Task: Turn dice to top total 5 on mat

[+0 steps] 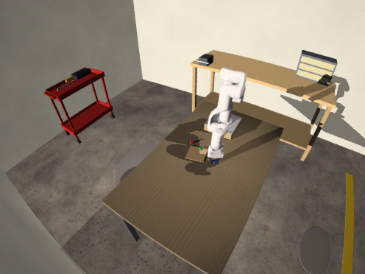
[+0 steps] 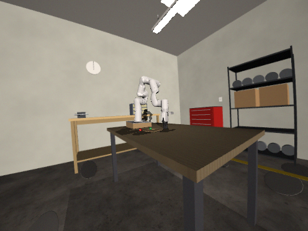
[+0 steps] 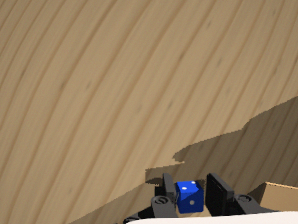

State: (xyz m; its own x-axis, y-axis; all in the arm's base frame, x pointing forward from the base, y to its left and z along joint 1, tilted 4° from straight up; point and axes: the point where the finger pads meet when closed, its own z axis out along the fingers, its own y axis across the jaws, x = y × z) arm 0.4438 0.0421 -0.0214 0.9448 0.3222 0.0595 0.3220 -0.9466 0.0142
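The blue die is 1 cm below my hand. The rest, counted from my hand: tan mat 4 cm behind, 15 cm to the right, 2 cm below; then red die 13 cm behind, 23 cm to the right, 1 cm below; then green die 9 cm behind, 14 cm to the right, 1 cm below.
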